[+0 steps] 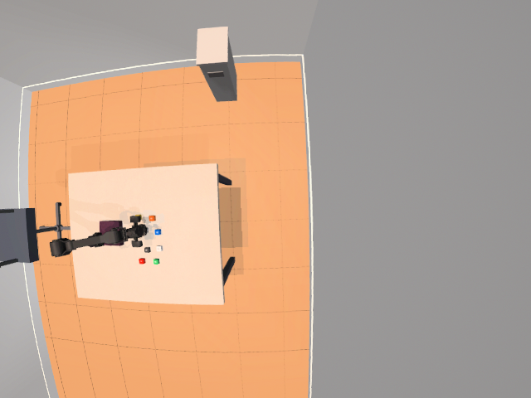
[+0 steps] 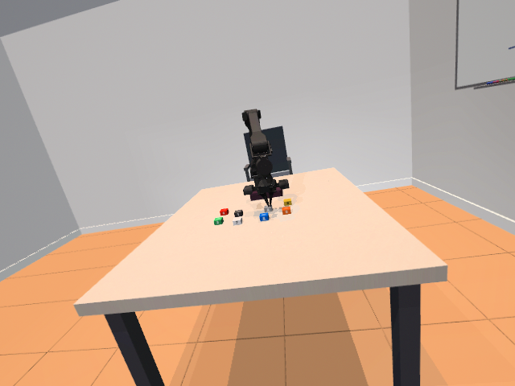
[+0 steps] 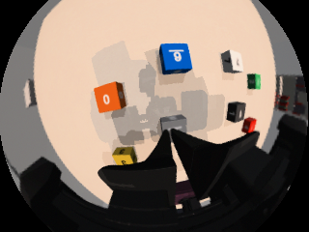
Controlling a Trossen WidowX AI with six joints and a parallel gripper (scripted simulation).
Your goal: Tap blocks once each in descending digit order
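My gripper tip is now 1 cm to the left of the grey block and 1 cm above it. Round my gripper tip: orange block: 7 cm to the left, 5 cm ahead, 1 cm below; then yellow block: 7 cm to the left, 6 cm behind, 1 cm below; then blue block: 9 cm ahead, 1 cm to the right, 1 cm below.
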